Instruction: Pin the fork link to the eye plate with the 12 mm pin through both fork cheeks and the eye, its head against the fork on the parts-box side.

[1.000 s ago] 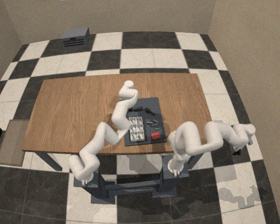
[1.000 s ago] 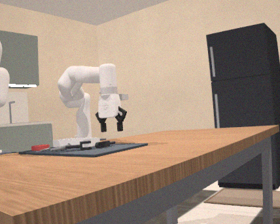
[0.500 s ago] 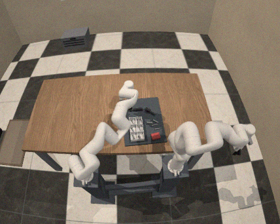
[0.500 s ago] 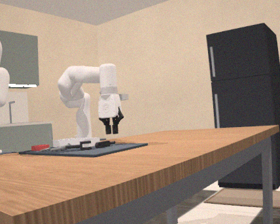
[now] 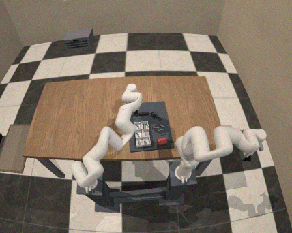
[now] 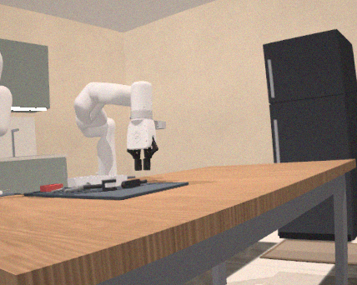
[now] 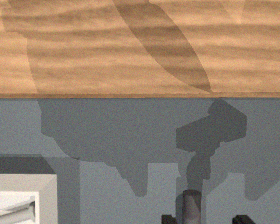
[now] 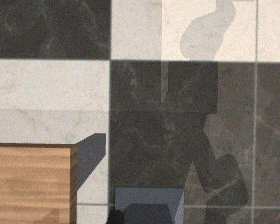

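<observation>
My left gripper is now 6 cm to the left of the eye plate and 6 cm above it. Round my left hand: dark mat (10 cm behind, 9 cm to the right, 8 cm below); fork link (16 cm to the right, 5 cm below, 3 cm behind); white parts box (20 cm behind, 6 cm below, 3 cm to the right).
Right now my right hand is 56 cm short of the fork link, 53 cm to the right of it and 22 cm above it. Also, from my right hand: red block 31 cm ahead, 51 cm to the left, 23 cm below; dark mat 49 cm ahead, 59 cm to the left, 24 cm below; white parts box 39 cm ahead, 66 cm to the left, 23 cm below.
</observation>
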